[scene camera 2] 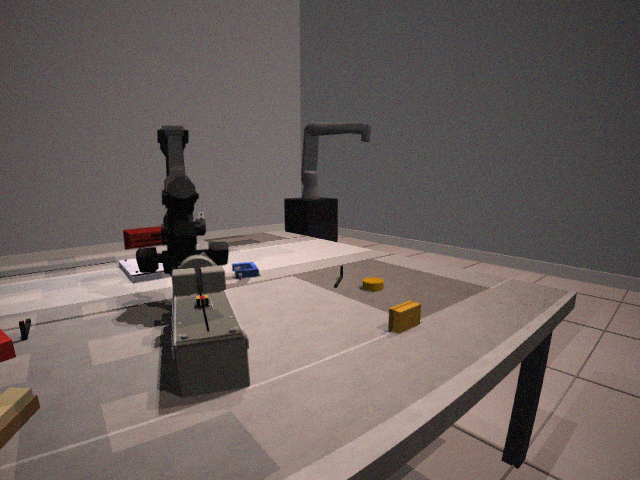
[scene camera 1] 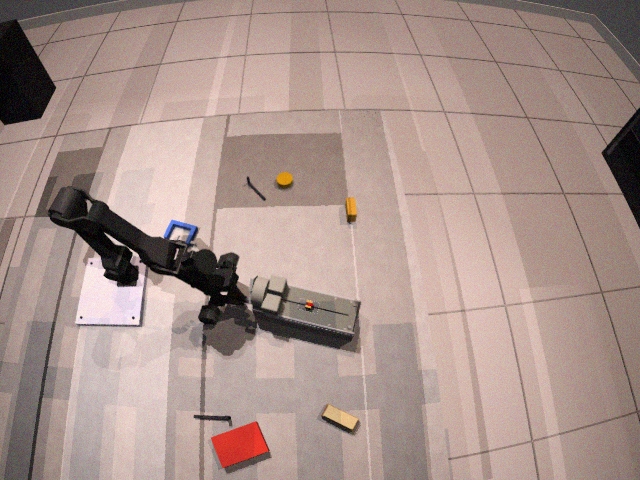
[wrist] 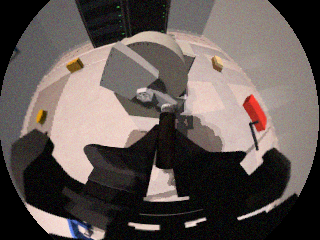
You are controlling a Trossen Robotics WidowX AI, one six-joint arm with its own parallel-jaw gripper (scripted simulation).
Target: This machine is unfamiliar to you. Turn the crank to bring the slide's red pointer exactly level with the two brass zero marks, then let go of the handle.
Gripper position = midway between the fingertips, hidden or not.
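Note:
The gripper (scene camera 1: 244,301) is visible, and the wrist view shows the gripper (wrist: 163,128) too. The scene also has a machine (wrist: 173,59).

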